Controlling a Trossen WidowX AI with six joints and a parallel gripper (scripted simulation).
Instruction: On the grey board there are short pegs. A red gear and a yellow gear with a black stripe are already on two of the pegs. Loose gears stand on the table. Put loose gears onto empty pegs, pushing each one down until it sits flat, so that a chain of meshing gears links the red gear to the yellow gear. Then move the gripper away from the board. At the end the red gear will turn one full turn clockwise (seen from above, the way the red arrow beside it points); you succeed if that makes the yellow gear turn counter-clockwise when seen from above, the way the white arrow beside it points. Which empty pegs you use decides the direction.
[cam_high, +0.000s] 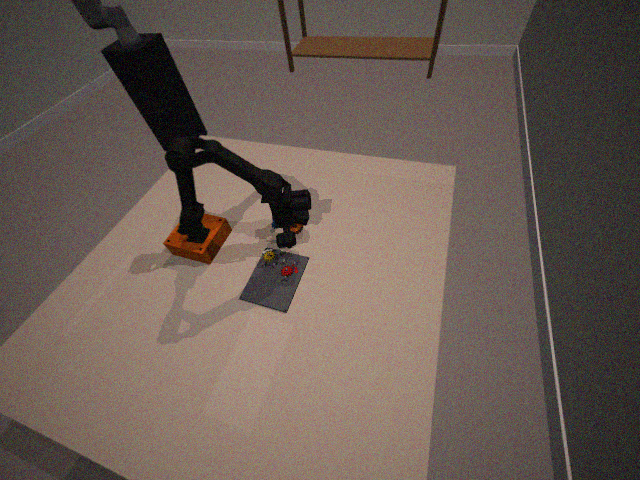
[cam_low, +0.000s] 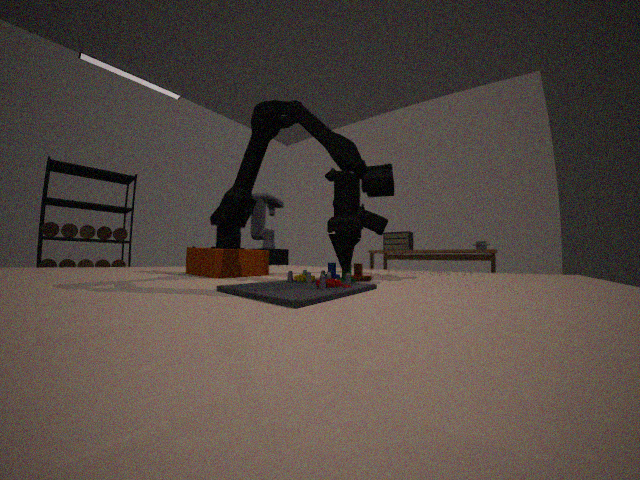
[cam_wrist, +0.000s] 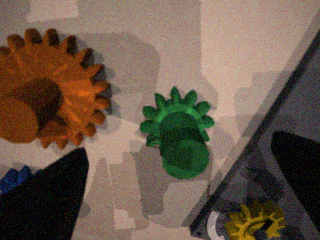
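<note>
My gripper tip is 1 cm above the green gear. Round my gripper tip: orange gear: 7 cm to the left, 1 cm below; then yellow gear: 5 cm behind, 8 cm to the right, 1 cm below; then blue gear: 8 cm behind, 8 cm to the left, 1 cm below.
</note>
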